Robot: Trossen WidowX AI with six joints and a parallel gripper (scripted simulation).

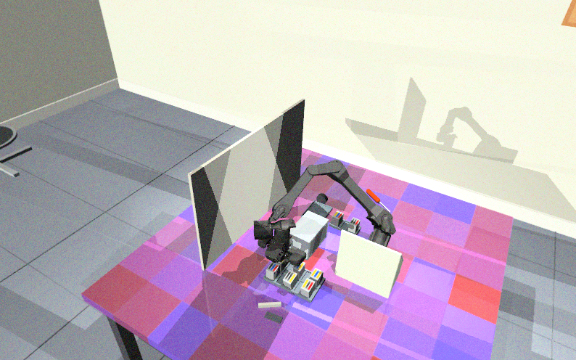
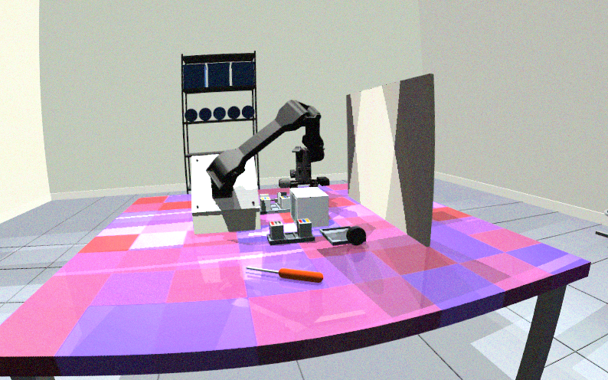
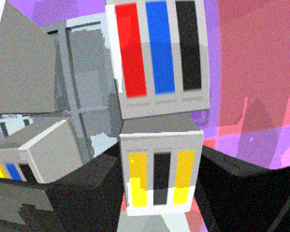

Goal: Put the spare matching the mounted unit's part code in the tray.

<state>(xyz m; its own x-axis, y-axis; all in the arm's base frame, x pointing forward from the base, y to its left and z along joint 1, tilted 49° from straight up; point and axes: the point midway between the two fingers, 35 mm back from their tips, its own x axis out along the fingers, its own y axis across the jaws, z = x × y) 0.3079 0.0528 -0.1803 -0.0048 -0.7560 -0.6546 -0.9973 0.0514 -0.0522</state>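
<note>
My gripper tip is 360 mm to the left of the grey tray, 20 mm short of it and 10 mm above it. The rest, counted from my gripper tip: mounted unit 160 mm to the right, 30 mm behind, 30 mm above; tall grey panel 230 mm ahead, 210 mm above, 180 mm to the right; dark cylinder 440 mm to the right, 40 mm ahead, 10 mm above.
</note>
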